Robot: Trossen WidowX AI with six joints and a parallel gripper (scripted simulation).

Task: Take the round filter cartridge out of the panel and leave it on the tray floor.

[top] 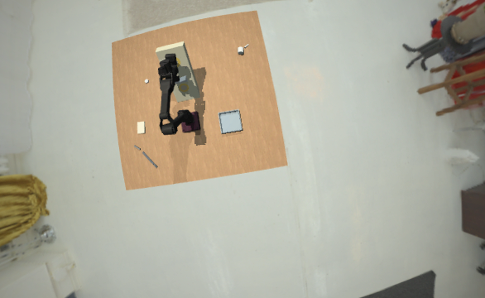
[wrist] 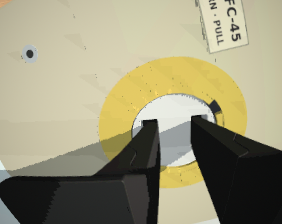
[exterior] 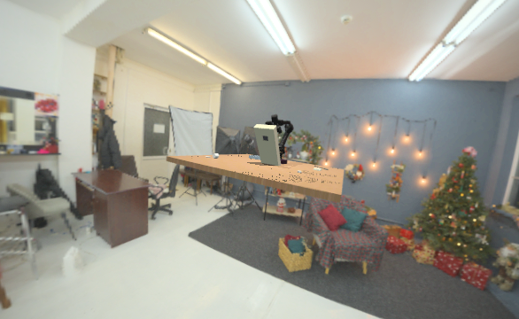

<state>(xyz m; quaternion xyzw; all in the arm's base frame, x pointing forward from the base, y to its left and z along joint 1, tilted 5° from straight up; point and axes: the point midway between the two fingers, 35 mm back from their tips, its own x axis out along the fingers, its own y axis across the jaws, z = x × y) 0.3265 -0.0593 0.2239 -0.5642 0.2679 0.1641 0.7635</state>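
Right now the service panel is 80 mm below my gripper tip and 40 mm behind it. Round my gripper tip: cream block: 450 mm to the left, 280 mm behind, 250 mm below; round filter cartridge: 10 mm below, 10 mm ahead; pale blue tray: 450 mm behind, 250 mm below, 230 mm to the right.
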